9 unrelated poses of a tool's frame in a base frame.
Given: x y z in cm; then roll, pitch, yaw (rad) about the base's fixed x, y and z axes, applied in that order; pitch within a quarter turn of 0, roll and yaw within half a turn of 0.
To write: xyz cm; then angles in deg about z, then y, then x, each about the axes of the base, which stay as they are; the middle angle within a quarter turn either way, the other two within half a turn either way. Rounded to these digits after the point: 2 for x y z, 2 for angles.
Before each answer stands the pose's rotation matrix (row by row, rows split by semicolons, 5 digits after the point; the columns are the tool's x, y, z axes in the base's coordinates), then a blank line. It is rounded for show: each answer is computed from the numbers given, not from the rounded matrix.
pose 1, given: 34.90 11.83 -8.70 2.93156 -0.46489 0.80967
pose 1, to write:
0.61654 0.64368 0.45339; 0.64722 -0.74226 0.17368; 0.44832 0.18636 -0.87423

34.90 11.83 -8.70 -46.23 26.96 -168.76
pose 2, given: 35.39 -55.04 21.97 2.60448 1.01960 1.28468
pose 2, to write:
0.14781 0.94728 0.28428; 0.50242 0.17567 -0.84659; -0.85190 0.26796 -0.44996

35.39 -55.04 21.97 -81.13 16.52 117.99
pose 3, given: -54.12 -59.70 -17.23 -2.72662 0.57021 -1.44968
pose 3, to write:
0.10171 -0.93472 0.34053; -0.83562 0.10547 0.53909; -0.53981 -0.33938 -0.77034

-54.12 -59.70 -17.23 83.79 19.91 -145.02
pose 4, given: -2.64 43.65 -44.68 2.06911 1.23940 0.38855
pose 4, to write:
0.30111 0.94975 -0.08548; 0.12326 -0.12765 -0.98413; -0.94559 0.28580 -0.15551

-2.64 43.65 -44.68 -72.41 -4.90 98.98
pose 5, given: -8.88 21.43 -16.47 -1.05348 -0.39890 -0.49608
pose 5, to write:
0.81041 0.53228 0.24477; -0.43861 0.27425 0.85581; 0.38840 -0.80091 0.45572

-8.88 21.43 -16.47 -33.30 14.17 -61.96
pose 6, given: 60.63 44.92 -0.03 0.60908 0.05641 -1.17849
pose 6, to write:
0.38171 0.77020 -0.51097; -0.92256 0.28376 -0.26146; -0.05638 0.57120 0.81887

60.63 44.92 -0.03 -63.64 -30.73 17.71
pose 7, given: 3.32 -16.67 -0.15 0.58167 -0.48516 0.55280
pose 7, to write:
0.75285 -0.65678 -0.04314; 0.46448 0.57656 -0.67219; 0.46635 0.48602 0.73912

3.32 -16.67 -0.15 41.10 -2.47 42.28
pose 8, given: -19.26 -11.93 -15.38 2.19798 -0.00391 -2.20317
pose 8, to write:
-0.59106 -0.47151 -0.65447; -0.80662 0.34943 0.47672; 0.00391 0.80968 -0.58686

-19.26 -11.93 -15.38 141.42 -40.88 -140.91
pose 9, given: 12.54 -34.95 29.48 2.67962 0.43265 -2.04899
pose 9, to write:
-0.41777 -0.88076 -0.22300; -0.80602 0.24602 0.53833; -0.41928 0.40465 -0.81269

12.54 -34.95 29.48 115.38 -12.89 -146.48
